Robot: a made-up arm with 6 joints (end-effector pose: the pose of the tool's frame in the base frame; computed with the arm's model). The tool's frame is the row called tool.
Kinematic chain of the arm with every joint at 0, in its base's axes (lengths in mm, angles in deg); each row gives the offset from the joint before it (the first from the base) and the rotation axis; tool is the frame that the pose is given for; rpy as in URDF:
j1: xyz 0 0 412 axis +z
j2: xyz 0 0 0 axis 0 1 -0.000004
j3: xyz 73 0 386 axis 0 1 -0.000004
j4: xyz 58 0 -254 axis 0 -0.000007 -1
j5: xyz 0 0 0 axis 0 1 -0.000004
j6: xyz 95 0 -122 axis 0 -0.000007 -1
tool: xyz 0 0 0 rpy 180 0 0
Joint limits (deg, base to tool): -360..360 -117.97..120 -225..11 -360..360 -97..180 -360..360
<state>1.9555 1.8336 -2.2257 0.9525 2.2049 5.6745</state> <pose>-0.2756 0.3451 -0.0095 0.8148 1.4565 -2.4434</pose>
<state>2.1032 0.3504 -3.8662 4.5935 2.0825 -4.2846</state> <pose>0.1161 0.1020 0.9796 -1.2964 1.6360 -0.0515</pose>
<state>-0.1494 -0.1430 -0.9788 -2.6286 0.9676 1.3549</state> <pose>0.4136 -0.0854 0.7190 1.1606 0.4087 1.1016</pose>
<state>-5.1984 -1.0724 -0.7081 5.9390 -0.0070 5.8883</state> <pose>-0.0136 0.0435 0.8837 -1.1096 -1.4374 -2.2241</pose>
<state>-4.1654 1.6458 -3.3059 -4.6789 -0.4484 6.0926</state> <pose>-0.2439 0.6666 0.3922 -1.4958 -0.1648 -0.0192</pose>
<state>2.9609 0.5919 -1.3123 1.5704 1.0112 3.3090</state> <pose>-0.5829 0.0527 0.4298 1.4503 -1.3612 0.2352</pose>
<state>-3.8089 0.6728 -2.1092 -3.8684 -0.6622 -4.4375</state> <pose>-0.3936 0.4369 0.5757 -1.3196 2.3257 1.4063</pose>
